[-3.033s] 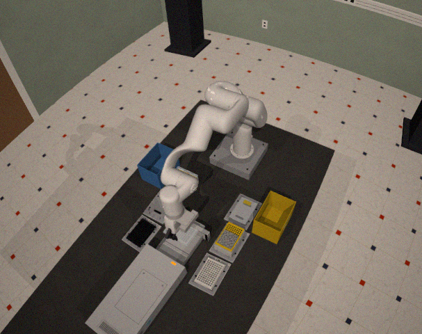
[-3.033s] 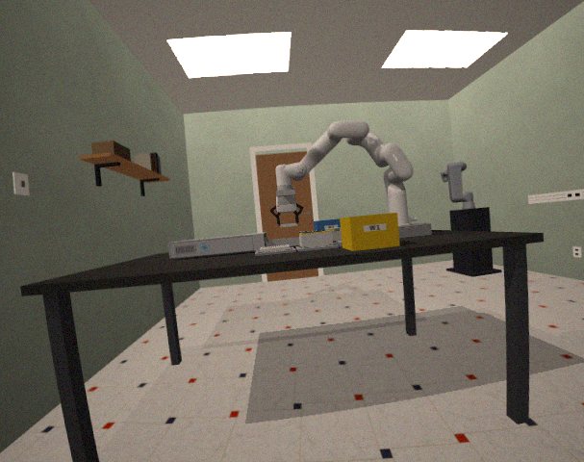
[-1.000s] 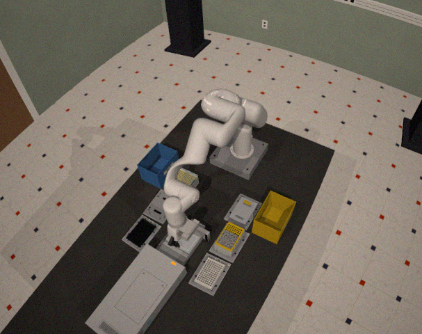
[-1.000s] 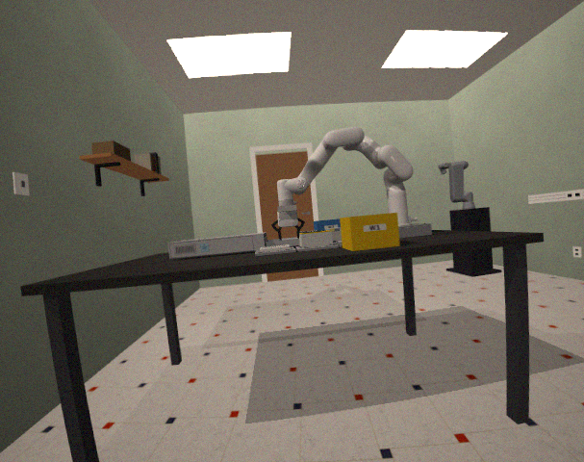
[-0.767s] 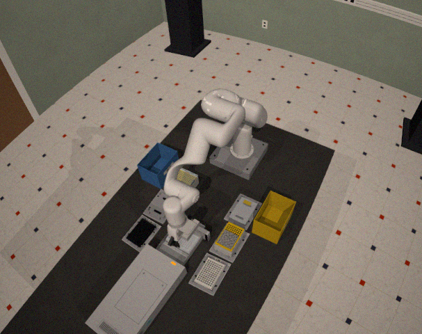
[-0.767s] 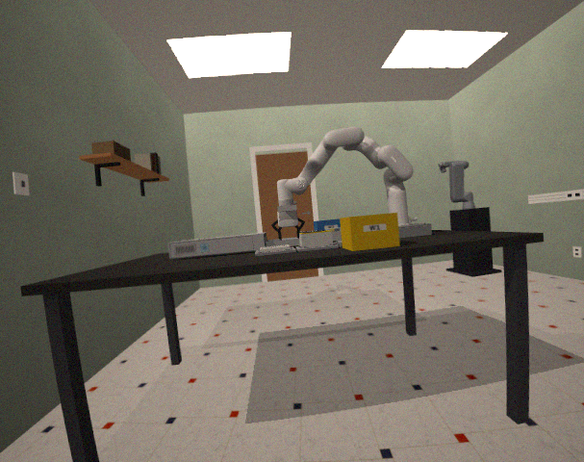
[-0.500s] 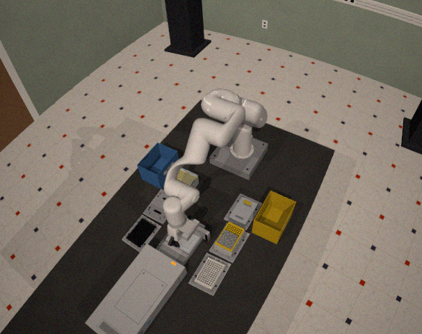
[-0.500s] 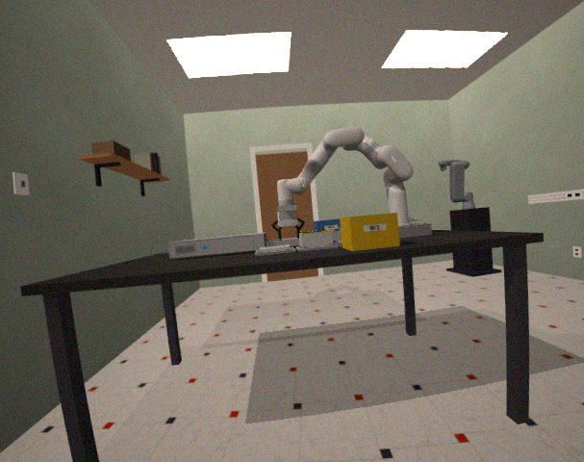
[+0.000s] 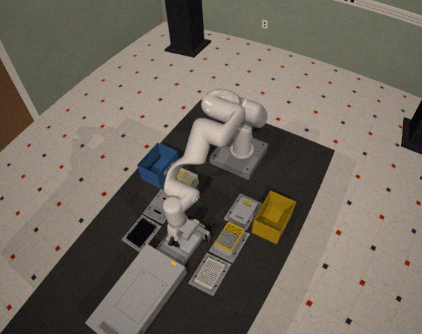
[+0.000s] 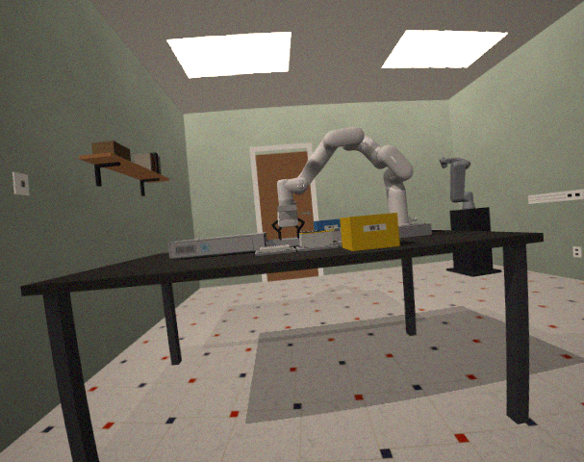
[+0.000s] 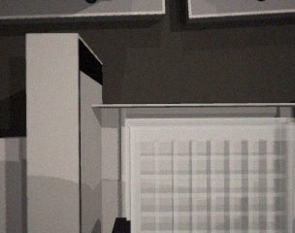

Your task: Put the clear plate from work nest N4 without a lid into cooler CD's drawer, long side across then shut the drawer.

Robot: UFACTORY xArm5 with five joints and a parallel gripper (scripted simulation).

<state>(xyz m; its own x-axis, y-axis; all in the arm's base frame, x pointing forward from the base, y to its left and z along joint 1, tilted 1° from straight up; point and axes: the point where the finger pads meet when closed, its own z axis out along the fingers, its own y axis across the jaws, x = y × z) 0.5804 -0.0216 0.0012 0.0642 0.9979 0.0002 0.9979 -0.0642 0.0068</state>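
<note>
My hand is 30 mm short of the drawer and 10 mm above it. Also, from my hand: black plate: 200 mm to the right, 60 mm ahead, 30 mm below; then white plate: 180 mm to the left, 80 mm ahead, 30 mm below; then clear plate: 10 mm below.
</note>
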